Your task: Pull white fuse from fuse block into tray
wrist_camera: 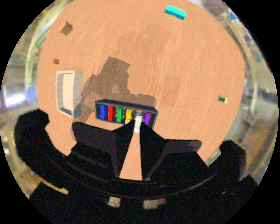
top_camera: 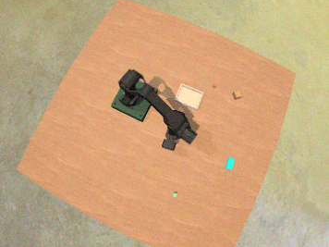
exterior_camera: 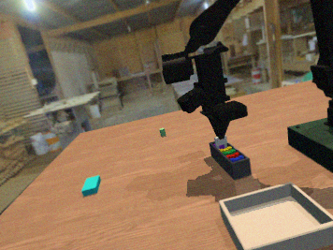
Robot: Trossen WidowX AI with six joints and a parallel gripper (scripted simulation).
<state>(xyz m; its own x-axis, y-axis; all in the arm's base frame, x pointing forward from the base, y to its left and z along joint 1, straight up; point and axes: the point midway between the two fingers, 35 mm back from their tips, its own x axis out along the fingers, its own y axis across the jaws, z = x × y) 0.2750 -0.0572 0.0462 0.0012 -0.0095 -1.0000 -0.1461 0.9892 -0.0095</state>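
Right now my gripper tip is 23 cm to the right of the grey tray, 6 cm above it and 1 cm past it. The rest, counted from my gripper tip: white fuse: 1 cm below; teal block: 35 cm ahead, 5 cm below, 1 cm to the right; small green block: 28 cm to the right, 15 cm ahead, 5 cm below.
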